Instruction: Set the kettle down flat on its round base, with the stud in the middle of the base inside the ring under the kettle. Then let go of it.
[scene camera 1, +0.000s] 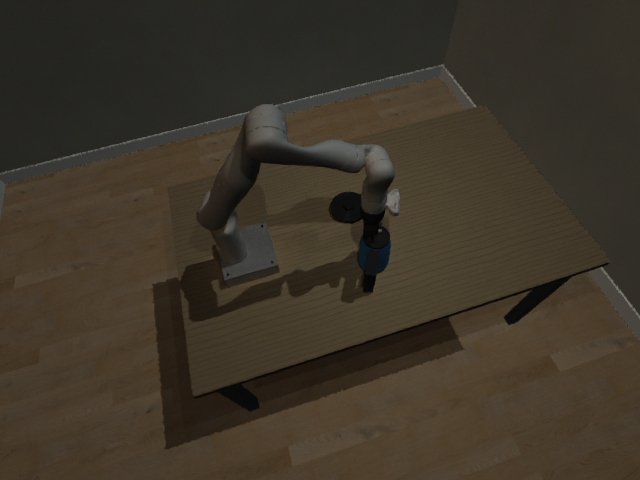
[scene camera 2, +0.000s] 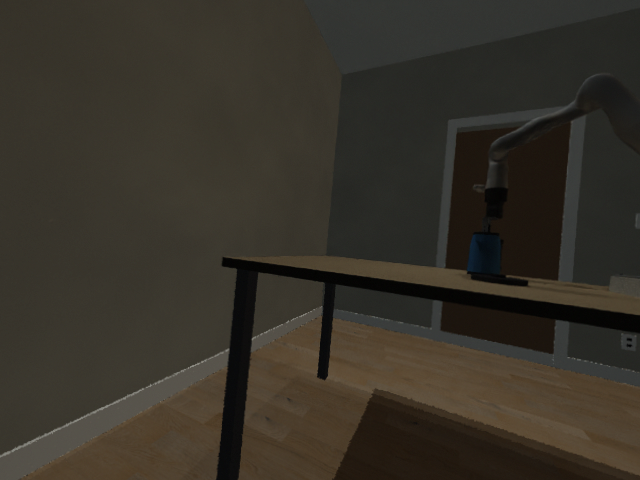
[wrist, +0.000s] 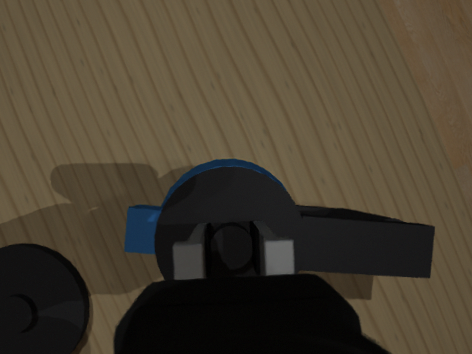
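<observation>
The blue kettle (scene camera 1: 383, 259) (scene camera 2: 484, 254) (wrist: 225, 195), with a dark lid, a blue spout and a long dark handle (wrist: 367, 245), stands upright on the table beside the round base. My gripper (scene camera 1: 378, 233) (scene camera 2: 487, 226) (wrist: 230, 240) points down over the lid and is shut on the round knob at its middle, one finger on each side. The black round base (scene camera 1: 338, 213) (scene camera 2: 514, 281) (wrist: 57, 285) lies flat on the table, apart from the kettle. Its small stud (scene camera 1: 347, 206) (wrist: 16, 314) shows in the middle. The ring under the kettle is hidden.
The wooden table (scene camera 1: 449, 206) (scene camera 2: 320, 265) carries everything. The arm's grey mounting plate (scene camera 1: 261, 248) stands on the table to the left in scene camera 1. The table's near edge runs in front of the kettle's handle there. Walls stand beyond the table.
</observation>
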